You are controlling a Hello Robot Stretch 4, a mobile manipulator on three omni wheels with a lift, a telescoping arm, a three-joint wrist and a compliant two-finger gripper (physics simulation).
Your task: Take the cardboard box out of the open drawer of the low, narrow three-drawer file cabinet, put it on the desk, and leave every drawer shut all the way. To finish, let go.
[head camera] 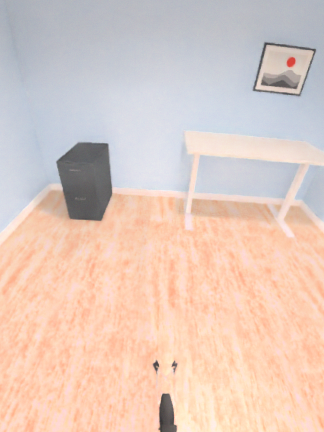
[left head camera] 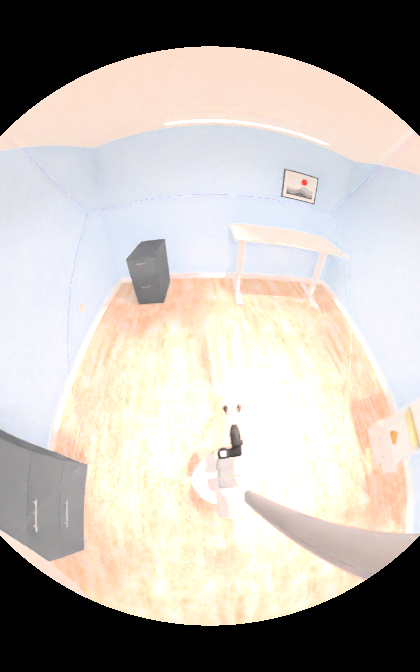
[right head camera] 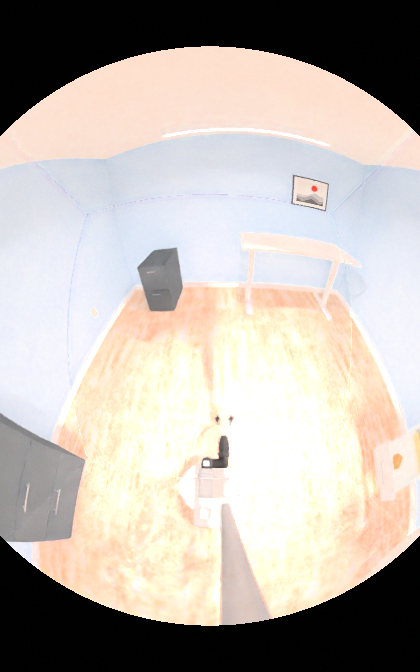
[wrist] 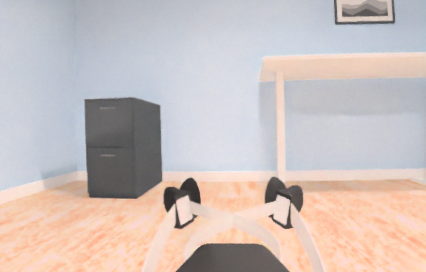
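Observation:
The white desk (head camera: pixel 240 143) (left head camera: pixel 285 237) (right head camera: pixel 295 246) (wrist: pixel 345 67) stands against the far wall, to the right. At the right edge of both side head views is part of a low white cabinet with an open drawer (left head camera: pixel 380 452) (right head camera: pixel 386 477). A small orange-brown thing, which looks like the cardboard box (left head camera: pixel 394 437) (right head camera: pixel 397 461), lies in that drawer. The cabinet's other drawers cannot be made out. My gripper (head camera: pixel 165 366) (left head camera: pixel 232 409) (right head camera: pixel 224 419) (wrist: pixel 232 193) is open and empty over the floor, far from the desk and the box.
A dark two-drawer cabinet (head camera: pixel 85 185) (left head camera: pixel 150 272) (right head camera: pixel 162 280) (wrist: pixel 122 147) stands shut by the far wall, left of the desk. A large grey cabinet (left head camera: pixel 47 492) (right head camera: pixel 42 487) with upright-looking handles is at the left edge. A framed picture (head camera: pixel 284 69) hangs above the desk.

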